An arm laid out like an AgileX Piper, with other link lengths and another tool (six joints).
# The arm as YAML. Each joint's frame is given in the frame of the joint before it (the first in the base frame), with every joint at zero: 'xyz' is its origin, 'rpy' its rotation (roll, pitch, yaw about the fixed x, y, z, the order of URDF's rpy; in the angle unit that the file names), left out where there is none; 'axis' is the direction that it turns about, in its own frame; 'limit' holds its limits. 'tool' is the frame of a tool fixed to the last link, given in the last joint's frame.
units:
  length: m
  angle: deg
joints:
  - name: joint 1
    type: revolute
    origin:
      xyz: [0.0, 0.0, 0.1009]
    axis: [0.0, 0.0, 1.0]
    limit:
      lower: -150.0
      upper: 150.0
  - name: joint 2
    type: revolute
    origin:
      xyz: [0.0, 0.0, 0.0]
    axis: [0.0, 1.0, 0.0]
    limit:
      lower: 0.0
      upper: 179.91
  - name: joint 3
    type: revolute
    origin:
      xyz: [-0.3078, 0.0, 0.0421]
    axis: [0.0, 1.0, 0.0]
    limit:
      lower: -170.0
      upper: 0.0
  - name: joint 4
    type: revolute
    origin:
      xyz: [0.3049, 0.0, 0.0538]
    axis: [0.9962, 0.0, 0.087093]
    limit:
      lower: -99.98
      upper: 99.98
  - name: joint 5
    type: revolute
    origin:
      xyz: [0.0, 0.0, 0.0]
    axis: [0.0, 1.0, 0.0]
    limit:
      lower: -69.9
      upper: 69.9
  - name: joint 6
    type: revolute
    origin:
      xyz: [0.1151, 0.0, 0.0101]
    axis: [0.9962, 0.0, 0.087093]
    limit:
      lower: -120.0
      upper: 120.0
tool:
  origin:
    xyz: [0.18, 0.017, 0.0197]
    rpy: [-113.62, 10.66, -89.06]
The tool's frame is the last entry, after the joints.
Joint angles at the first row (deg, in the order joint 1, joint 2, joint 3, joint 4, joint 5, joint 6):
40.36 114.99 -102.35 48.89 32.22 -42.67
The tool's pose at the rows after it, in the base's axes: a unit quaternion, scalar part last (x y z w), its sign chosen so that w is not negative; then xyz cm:
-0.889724, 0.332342, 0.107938, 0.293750, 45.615, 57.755, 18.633
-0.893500, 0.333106, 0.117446, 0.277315, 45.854, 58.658, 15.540
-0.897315, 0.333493, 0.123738, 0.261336, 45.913, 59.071, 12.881
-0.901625, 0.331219, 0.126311, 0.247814, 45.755, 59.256, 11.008
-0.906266, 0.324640, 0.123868, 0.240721, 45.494, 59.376, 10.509
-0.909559, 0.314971, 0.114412, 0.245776, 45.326, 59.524, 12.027
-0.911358, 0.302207, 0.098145, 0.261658, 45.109, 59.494, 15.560
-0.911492, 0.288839, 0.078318, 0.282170, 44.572, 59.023, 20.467
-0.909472, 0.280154, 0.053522, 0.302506, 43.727, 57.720, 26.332
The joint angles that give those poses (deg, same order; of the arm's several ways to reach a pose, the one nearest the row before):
41.12 119.63 -105.24 48.61 32.55 -42.37
41.46 123.29 -107.05 48.41 32.92 -42.25
41.64 125.93 -108.03 47.98 33.30 -42.22
41.81 127.58 -108.59 47.26 33.76 -42.19
42.00 128.12 -109.22 46.29 34.46 -42.16
42.18 127.27 -110.12 45.24 35.10 -42.03
42.30 124.86 -111.11 44.05 35.86 -41.80
42.34 121.14 -112.03 42.33 37.03 -40.92
42.31 116.13 -112.85 39.00 38.64 -38.35

